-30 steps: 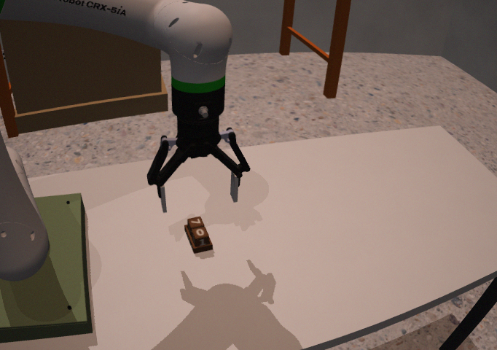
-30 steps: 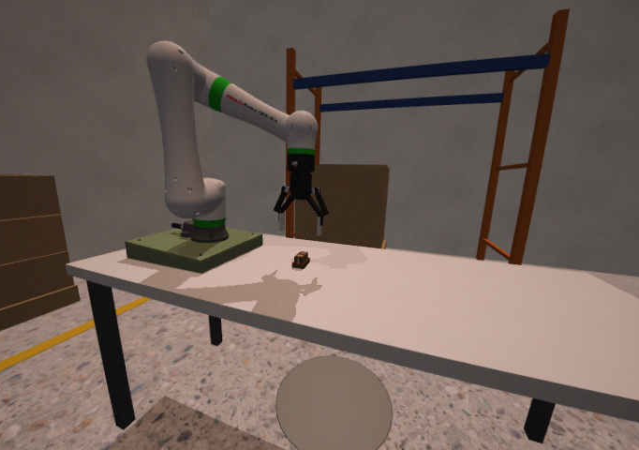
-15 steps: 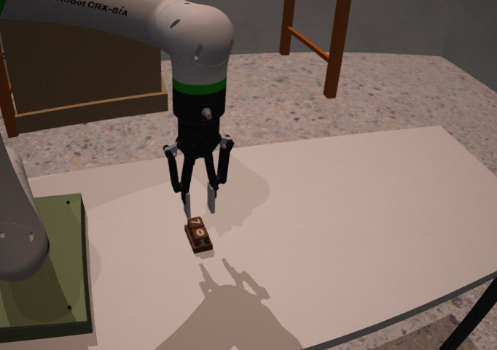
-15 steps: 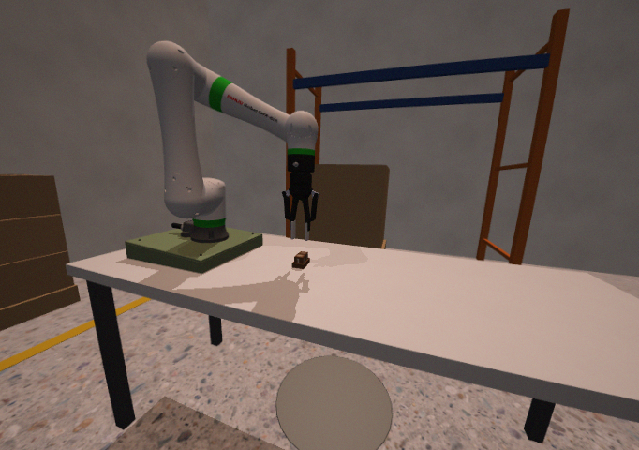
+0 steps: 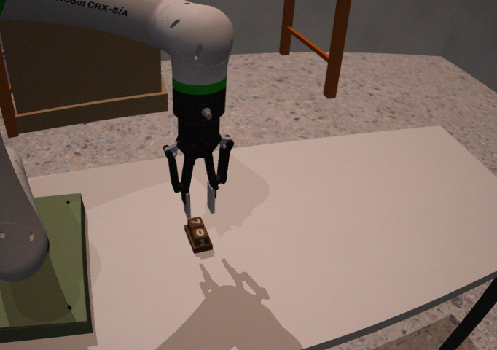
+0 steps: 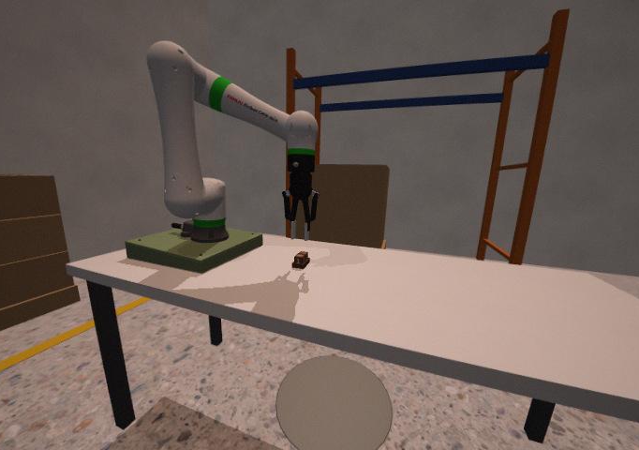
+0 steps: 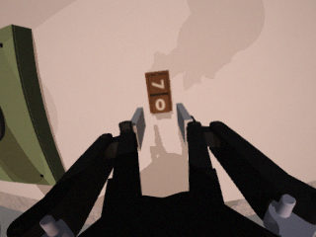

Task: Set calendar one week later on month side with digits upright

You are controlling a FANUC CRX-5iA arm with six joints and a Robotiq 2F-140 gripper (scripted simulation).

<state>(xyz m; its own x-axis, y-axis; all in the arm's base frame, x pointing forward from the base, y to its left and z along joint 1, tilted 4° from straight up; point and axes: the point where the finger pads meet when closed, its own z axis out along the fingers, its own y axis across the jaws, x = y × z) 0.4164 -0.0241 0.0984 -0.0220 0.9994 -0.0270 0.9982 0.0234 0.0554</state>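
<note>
The brown tray is 13 cm below my hand and 2 cm to the left of it.
</note>
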